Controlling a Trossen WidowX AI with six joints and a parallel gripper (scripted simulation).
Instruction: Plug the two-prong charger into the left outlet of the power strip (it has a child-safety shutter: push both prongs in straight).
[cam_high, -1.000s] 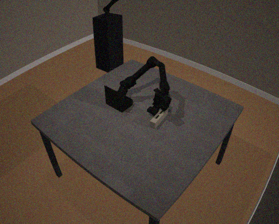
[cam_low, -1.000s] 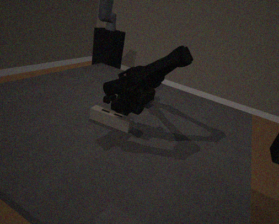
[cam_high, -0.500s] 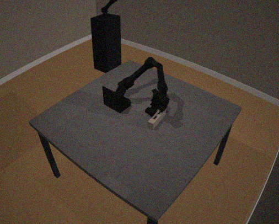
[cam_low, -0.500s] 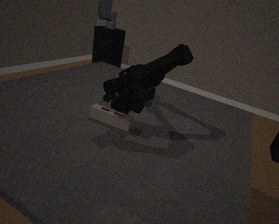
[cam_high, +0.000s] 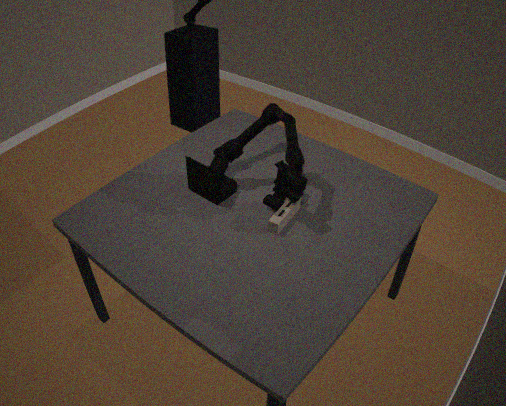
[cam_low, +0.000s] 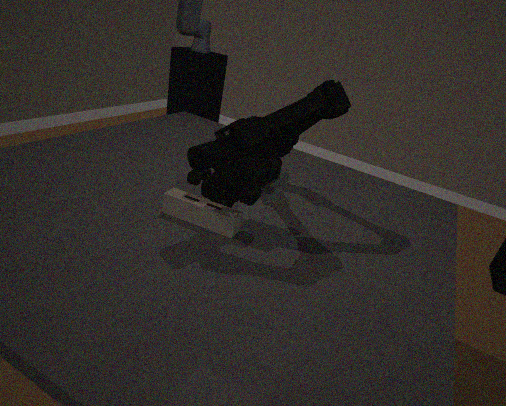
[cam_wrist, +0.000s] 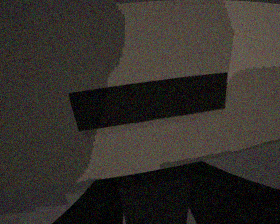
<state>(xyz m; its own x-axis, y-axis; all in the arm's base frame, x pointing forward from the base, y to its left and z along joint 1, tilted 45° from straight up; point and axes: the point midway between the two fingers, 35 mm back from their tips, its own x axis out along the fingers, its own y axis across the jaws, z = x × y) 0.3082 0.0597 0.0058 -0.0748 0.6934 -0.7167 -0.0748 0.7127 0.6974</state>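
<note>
The dark charger is 20 mm ahead of my gripper tip and 10 mm above it.
</note>
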